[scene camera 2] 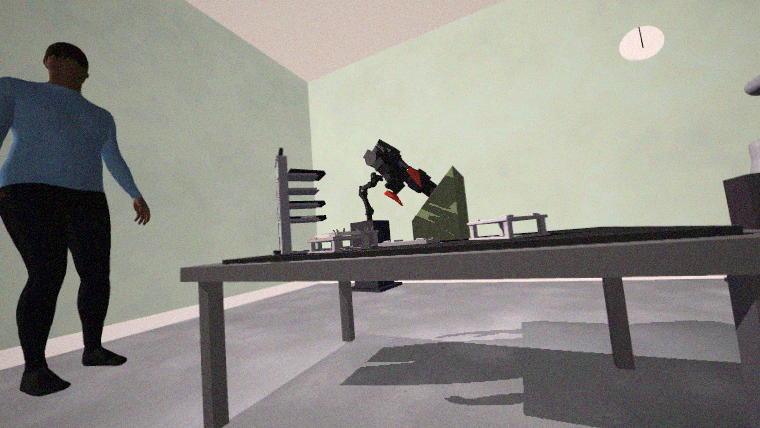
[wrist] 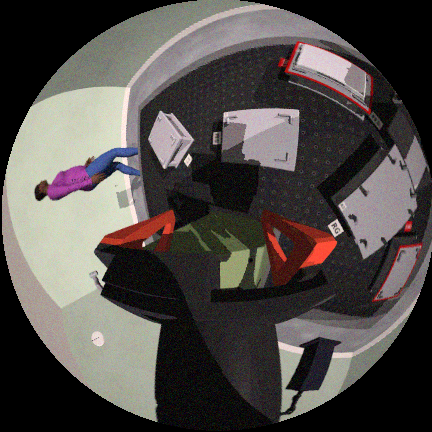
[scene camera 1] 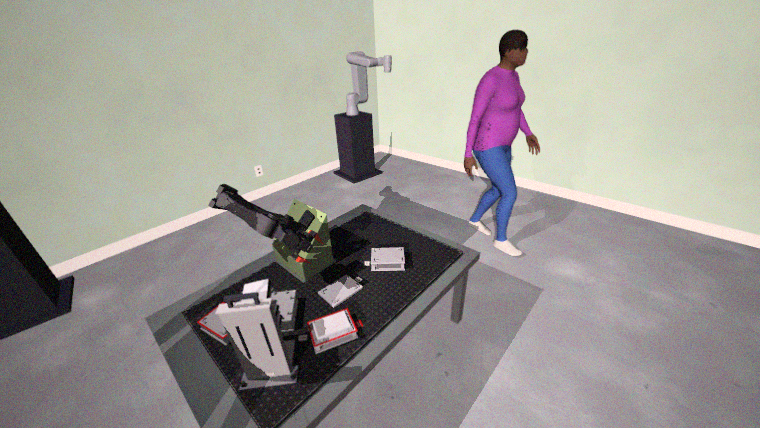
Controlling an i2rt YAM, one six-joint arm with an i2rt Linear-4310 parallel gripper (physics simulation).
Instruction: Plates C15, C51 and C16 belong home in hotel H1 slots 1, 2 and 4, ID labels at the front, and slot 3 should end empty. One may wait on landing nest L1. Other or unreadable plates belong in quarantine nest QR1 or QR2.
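Places are measured from the arm's base along level axes (x ahead, y left, z up), in centimetres.
Pixels of known places: gripper, fingertip midpoint: [scene camera 2: 411,196] [wrist: 217,214] [scene camera 1: 316,253]; arm's base, link origin: [scene camera 2: 439,195] [scene camera 1: 300,230].
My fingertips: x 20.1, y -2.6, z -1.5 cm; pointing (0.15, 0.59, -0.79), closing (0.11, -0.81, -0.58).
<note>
Ahead of a thing's pixels: the offset from my fingertips to its top centre. "*": to the spot under its first point.
My gripper [scene camera 1: 309,248] [scene camera 2: 408,192] [wrist: 217,214] is open and empty, high over the table beside the green wedge block. The pale hotel [scene camera 1: 252,340] [scene camera 2: 282,204] stands upright at one table end; its shelves show edge-on in scene camera 2, and I cannot tell which slots hold plates. A white plate {dx +28.0, dy -11.5, dz -11.5 cm} [scene camera 1: 333,324] [wrist: 327,66] lies on a red-edged nest. Another red-edged nest {dx -3.9, dy -42.2, dz -12.3 cm} [scene camera 1: 204,323] [wrist: 400,272] is partly behind the hotel in scene camera 1. A raised pale nest {dx +10.5, dy +31.9, dz -11.3 cm} [scene camera 1: 387,257] [scene camera 2: 510,225] [wrist: 169,140] stands farther along. Plate IDs are unreadable.
A green wedge block [scene camera 1: 304,265] [scene camera 2: 446,212] [wrist: 235,260] stands beside the gripper. A low pale nest {dx +10.9, dy +3.3, dz -15.1 cm} [scene camera 1: 340,291] [wrist: 265,137] lies between the raised nest and the plate. A pale fixture {dx +6.5, dy -23.0, dz -9.3 cm} [wrist: 382,200] lies by the RG label {* dx -2.5, dy -17.4, dz -16.8 cm} [wrist: 335,228]. People stand beyond the table.
</note>
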